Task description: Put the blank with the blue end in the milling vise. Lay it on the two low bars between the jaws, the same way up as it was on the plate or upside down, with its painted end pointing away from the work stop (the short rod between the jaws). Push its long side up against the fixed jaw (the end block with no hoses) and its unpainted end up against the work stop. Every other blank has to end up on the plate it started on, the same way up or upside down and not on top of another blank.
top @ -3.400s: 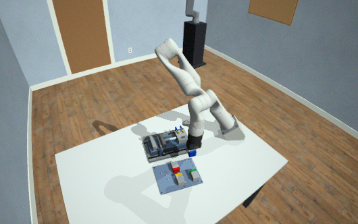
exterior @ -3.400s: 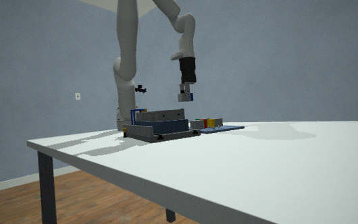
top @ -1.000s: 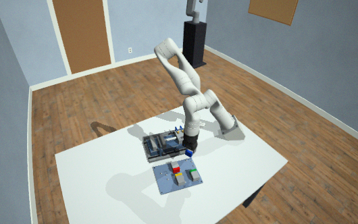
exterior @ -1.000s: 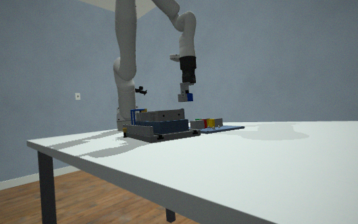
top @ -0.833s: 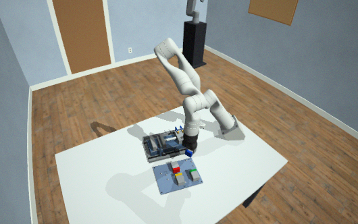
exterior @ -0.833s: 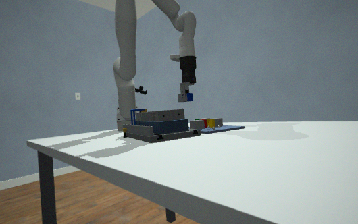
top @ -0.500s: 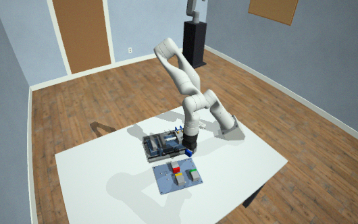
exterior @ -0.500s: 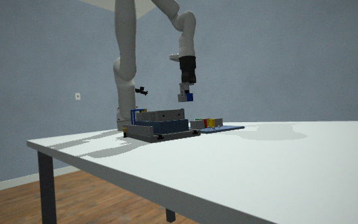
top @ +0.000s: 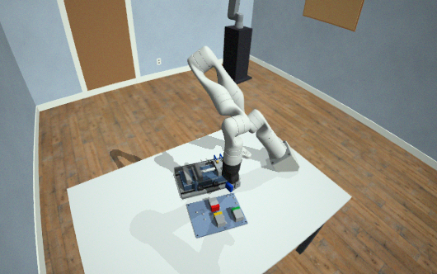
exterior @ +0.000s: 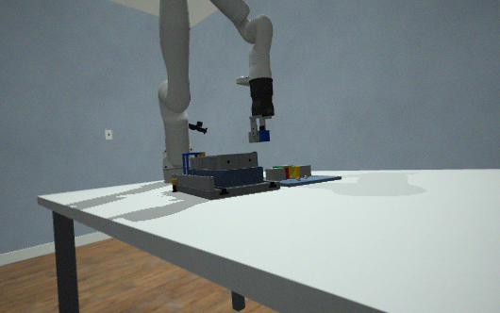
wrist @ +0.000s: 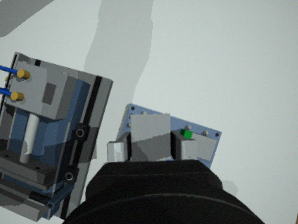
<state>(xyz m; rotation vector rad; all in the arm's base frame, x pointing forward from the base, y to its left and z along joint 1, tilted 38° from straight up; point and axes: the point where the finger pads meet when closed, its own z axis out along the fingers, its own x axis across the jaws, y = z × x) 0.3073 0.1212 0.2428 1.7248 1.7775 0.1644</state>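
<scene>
The blue-ended blank is 2 cm below my hand. From my hand the other things lie so: yellow-ended blank (14 cm below, 12 cm ahead, 5 cm to the left); then red-ended blank (14 cm below, 8 cm ahead, 4 cm to the right); then green-ended blank (14 cm below, 8 cm to the left, 4 cm ahead).
</scene>
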